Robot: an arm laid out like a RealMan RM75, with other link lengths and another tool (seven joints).
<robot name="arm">
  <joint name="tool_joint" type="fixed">
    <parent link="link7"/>
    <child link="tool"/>
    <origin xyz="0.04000 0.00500 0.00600" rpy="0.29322 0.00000 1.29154"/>
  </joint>
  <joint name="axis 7" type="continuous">
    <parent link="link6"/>
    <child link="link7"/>
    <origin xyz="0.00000 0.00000 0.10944" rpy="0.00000 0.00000 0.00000"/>
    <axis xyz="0 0 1"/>
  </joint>
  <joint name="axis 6" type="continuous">
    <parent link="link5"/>
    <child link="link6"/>
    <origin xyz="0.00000 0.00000 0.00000" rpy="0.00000 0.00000 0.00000"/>
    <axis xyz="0 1 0"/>
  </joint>
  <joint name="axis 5" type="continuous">
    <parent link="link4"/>
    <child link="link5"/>
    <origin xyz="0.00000 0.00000 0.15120" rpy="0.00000 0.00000 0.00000"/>
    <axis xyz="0 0 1"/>
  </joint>
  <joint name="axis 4" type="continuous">
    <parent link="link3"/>
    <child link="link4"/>
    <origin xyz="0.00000 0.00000 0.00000" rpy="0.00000 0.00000 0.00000"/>
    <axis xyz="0 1 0"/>
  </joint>
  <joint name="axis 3" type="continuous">
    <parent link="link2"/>
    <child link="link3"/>
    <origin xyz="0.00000 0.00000 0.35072" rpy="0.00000 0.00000 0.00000"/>
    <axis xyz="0 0 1"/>
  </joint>
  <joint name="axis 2" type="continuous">
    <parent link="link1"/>
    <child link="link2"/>
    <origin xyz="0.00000 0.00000 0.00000" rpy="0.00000 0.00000 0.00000"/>
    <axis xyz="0 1 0"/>
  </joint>
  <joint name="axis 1" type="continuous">
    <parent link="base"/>
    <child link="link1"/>
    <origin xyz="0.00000 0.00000 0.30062" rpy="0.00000 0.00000 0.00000"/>
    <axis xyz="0 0 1"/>
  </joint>
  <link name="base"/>
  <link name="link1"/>
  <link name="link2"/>
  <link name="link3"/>
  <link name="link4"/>
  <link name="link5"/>
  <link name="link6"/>
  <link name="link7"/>
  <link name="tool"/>
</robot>
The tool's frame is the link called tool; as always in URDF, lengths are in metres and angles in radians. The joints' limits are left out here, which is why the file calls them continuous.
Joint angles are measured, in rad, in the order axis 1, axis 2, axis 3, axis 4, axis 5, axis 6, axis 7. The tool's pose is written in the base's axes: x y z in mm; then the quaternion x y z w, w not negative. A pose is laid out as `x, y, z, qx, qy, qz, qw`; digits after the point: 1 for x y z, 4 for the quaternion.
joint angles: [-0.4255 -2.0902 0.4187 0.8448 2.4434 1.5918 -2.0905]
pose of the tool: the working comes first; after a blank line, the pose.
Where each joint sits with the arm in this pose, in the base's axes (m; each line is computed from the numbers above, not from the rounded line before):
axis 1: 0.0000 0.0000 0.3006
axis 2: 0.0000 0.0000 0.3006
axis 3: -0.2773 0.1257 0.1265
axis 4: -0.2773 0.1257 0.1265
axis 5: -0.3844 0.2247 0.1664
axis 6: -0.3844 0.2247 0.1664
axis 7: -0.3792 0.2673 0.0657
the tool: -0.3637 0.3037 0.0754

-363.7, 303.7, 75.4, -0.9402, -0.0063, -0.0240, 0.3396
